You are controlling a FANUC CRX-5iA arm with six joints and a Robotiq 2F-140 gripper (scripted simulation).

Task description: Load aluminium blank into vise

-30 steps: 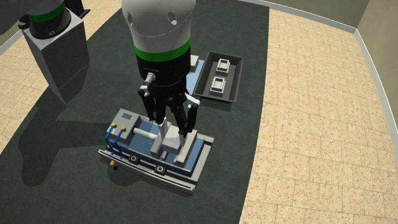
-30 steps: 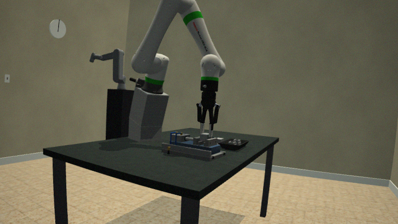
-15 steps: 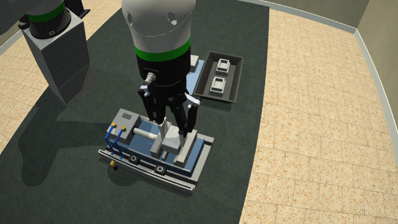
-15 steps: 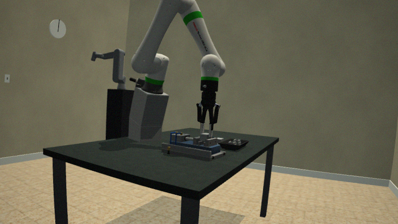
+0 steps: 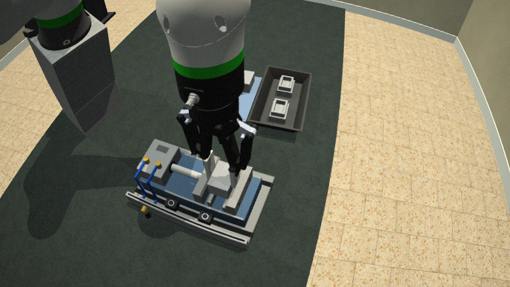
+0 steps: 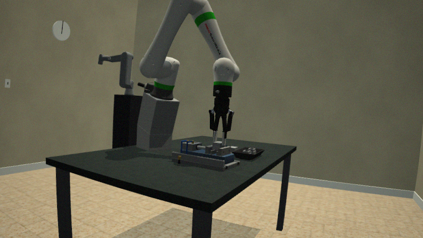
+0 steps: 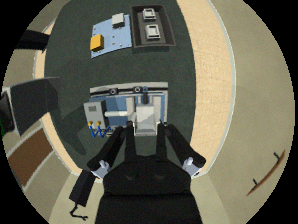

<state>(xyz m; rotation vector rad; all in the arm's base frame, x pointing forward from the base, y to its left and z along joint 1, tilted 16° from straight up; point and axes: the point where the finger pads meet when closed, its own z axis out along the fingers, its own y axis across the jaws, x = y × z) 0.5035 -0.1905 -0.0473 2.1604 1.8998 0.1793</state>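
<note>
Now: hand 4 cm above the aluminium blank. Round my hand: vise 10 cm below, 7 cm behind, 1 cm to the left; blue work stop 8 cm below, 7 cm to the left, 1 cm ahead; hose block 16 cm behind, 6 cm below, 2 cm to the left.
</note>
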